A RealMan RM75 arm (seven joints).
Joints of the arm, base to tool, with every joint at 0 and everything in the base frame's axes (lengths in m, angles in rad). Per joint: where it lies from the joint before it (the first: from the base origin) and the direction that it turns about. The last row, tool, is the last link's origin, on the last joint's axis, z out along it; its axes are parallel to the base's.
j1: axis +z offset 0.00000 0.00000 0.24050
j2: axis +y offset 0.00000 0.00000 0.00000
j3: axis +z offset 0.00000 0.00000 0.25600
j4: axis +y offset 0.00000 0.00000 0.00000
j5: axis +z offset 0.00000 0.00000 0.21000
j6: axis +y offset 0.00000 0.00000 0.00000
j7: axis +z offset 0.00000 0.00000 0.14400
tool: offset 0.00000 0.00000 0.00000
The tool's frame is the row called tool.
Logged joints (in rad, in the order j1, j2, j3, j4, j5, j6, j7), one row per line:
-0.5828, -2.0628, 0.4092, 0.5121, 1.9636, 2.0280, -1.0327
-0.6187, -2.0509, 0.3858, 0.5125, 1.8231, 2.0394, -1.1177
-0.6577, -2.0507, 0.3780, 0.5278, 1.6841, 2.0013, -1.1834
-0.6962, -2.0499, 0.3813, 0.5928, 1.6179, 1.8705, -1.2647
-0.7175, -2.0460, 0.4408, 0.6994, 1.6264, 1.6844, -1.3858
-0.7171, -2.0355, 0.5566, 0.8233, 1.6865, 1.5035, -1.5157
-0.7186, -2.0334, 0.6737, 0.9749, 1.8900, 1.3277, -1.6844
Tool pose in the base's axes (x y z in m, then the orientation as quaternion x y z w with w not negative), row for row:
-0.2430, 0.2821, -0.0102, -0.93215, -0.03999, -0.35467, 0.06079
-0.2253, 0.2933, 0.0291, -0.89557, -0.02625, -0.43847, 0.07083
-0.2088, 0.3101, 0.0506, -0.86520, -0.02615, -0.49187, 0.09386
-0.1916, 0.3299, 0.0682, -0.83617, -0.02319, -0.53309, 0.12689
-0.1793, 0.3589, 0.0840, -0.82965, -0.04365, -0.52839, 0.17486
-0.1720, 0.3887, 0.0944, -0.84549, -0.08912, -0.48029, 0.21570
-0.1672, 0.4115, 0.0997, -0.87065, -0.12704, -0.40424, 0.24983
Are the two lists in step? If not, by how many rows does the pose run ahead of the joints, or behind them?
The pose runs 1 row behind the joints: the pose in row i belongs to the joints in row i - 1.
